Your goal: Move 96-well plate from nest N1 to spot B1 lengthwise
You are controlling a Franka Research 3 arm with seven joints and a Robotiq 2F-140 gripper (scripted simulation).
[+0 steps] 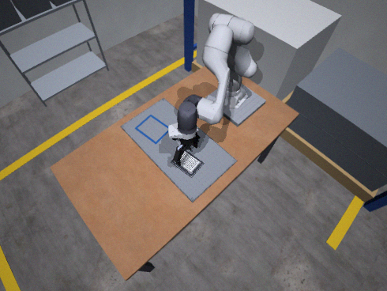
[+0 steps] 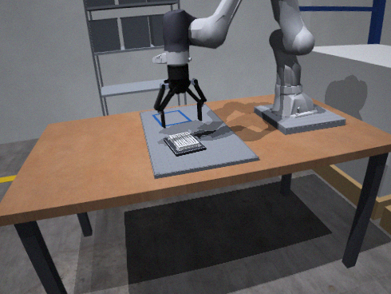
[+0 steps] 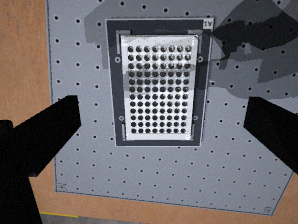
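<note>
Now: hand 8 cm above the white 96-well plate. From my hand the other things lie so: black plate nest (10 cm below).
</note>
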